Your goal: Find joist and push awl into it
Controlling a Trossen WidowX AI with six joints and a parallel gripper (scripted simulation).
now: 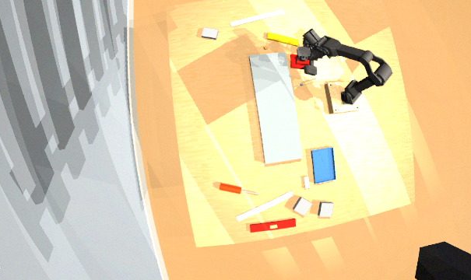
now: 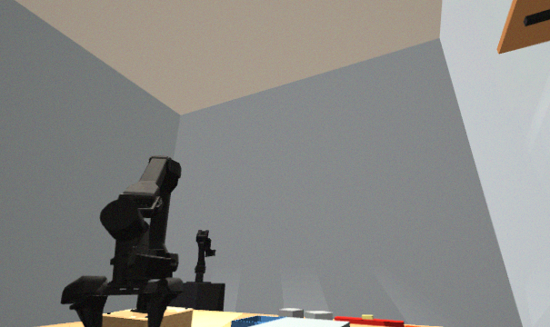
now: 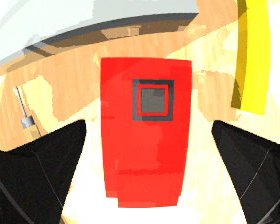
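Right now my gripper tip is 1 cm below the red stud finder. Also, from my gripper tip: thin awl: 1 cm behind, 12 cm to the left, 3 cm below; then yellow bar: 8 cm ahead, 12 cm to the right, 3 cm below; then small grey block: 45 cm ahead, 16 cm to the right, 3 cm below.
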